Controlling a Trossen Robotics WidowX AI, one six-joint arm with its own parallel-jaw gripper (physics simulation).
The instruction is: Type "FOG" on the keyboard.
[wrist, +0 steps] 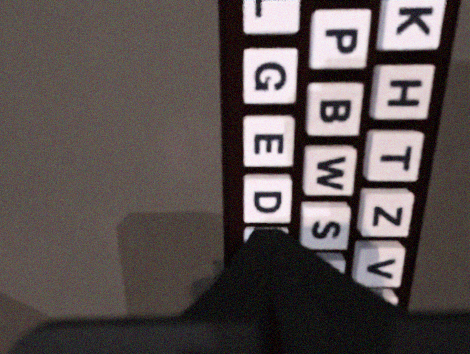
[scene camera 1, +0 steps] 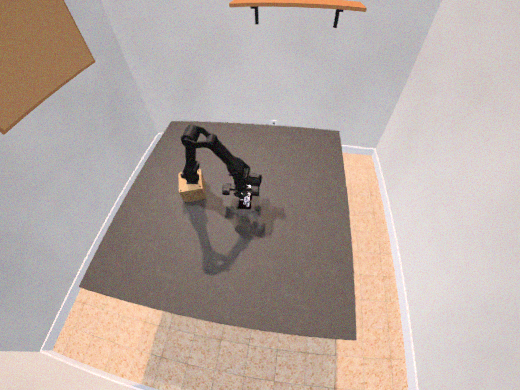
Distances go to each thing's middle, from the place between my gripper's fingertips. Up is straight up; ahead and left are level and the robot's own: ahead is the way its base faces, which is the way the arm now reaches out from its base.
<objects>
The keyboard [wrist: 233, 41] is 20 mm ahead of my hand and 40 mm to the left of it.
</objects>
